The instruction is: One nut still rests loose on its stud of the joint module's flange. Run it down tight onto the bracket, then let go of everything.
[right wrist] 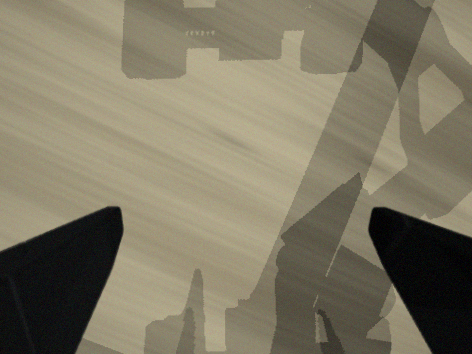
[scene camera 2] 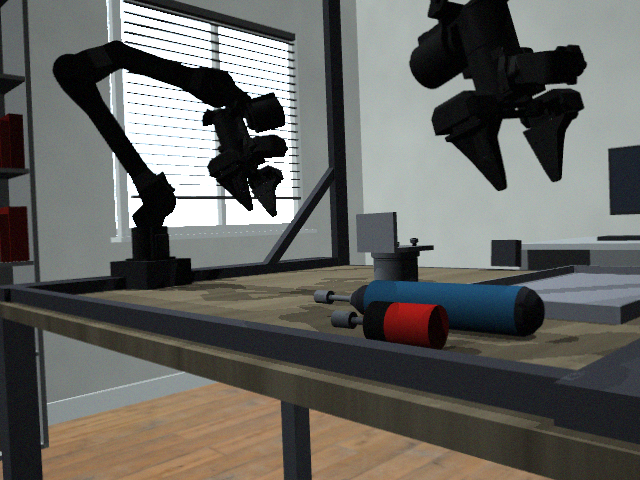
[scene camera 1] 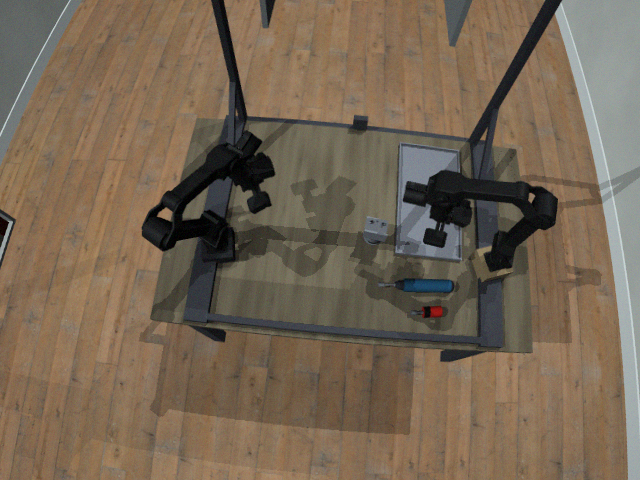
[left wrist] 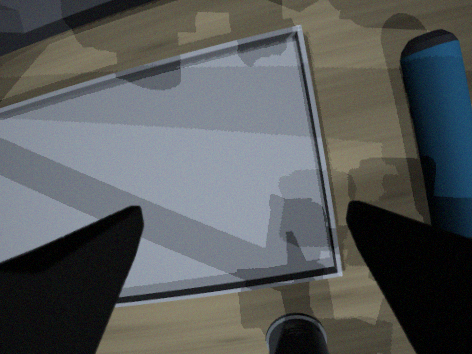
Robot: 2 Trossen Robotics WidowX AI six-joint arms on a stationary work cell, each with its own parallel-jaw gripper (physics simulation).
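Frame: origin at the left arm's base, x ahead, y left, z up, level; centimetres.
Where they show: left gripper, fingertip midpoint: (scene camera 2: 530, 185) (scene camera 1: 439, 224) (left wrist: 246, 213); right gripper, fingertip midpoint: (right wrist: 248, 219) (scene camera 2: 263, 213) (scene camera 1: 266, 193); left arm's base, origin of the base link: (scene camera 1: 495, 260); right arm's base, origin of the base link: (scene camera 2: 150, 259) (scene camera 1: 216, 243).
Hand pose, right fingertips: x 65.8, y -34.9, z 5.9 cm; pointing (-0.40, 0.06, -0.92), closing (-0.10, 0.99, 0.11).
Note:
Each offset is from my right fingertips to the top centre of the thing. "spot": to the spot under its first point.
The joint module @(dx -30.8, dy +16.2, dz -4.9 cm) (scene camera 1: 369, 239) (scene camera 2: 394, 267) stands upright left of the tray in scene camera 1, carrying the pale grey bracket (scene camera 1: 376, 230) (scene camera 2: 376, 232). Two small dark stud or nut spots show on top in scene camera 1. In scene camera 2 a small dark nut @(dx -33.1, dy +15.5, dz -4.7 cm) (scene camera 2: 414, 241) stands up above the flange; the gap beneath it is too small to judge. A dark rounded, pale-rimmed part, probably the module, shows low in the left wrist view. My left gripper (scene camera 1: 439, 222) (scene camera 2: 527, 183) (left wrist: 246, 213) is open, high above the tray. My right gripper (scene camera 1: 256, 188) (scene camera 2: 263, 211) (right wrist: 248, 219) is open above the table, far from the module.
A blue driver @(spot: dx -42.4, dy +37.0, dz -8.3 cm) (scene camera 1: 428, 285) (scene camera 2: 444, 304) (left wrist: 437, 120) with a socket tip and a shorter red driver @(dx -39.9, dy +44.4, dz -8.9 cm) (scene camera 1: 432, 312) (scene camera 2: 408, 322) lie near the front edge. The grey tray @(dx -53.4, dy +7.5, dz -10.7 cm) (scene camera 1: 397, 201) (scene camera 2: 584, 310) (left wrist: 320, 150) lies beside the module. Dark frame posts (scene camera 2: 337, 129) rise from the table.

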